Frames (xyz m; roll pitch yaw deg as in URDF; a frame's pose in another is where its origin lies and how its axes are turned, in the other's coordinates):
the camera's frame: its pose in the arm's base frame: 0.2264 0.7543 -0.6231 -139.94 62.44 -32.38
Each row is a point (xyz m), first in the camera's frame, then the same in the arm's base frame.
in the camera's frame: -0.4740 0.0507 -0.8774
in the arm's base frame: 0.1963 0.0588 0.0927
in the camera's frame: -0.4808 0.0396 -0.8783
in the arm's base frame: 0.2038 0.0634 0.1024
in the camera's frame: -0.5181 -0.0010 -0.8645
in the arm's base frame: 0.2223 0.0990 0.1426
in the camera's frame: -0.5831 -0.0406 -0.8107
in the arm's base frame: 0.2199 0.1774 0.1930
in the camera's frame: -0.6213 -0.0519 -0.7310
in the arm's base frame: 0.1968 0.2630 0.2020
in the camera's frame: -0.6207 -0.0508 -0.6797
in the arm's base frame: 0.1844 0.3090 0.1830
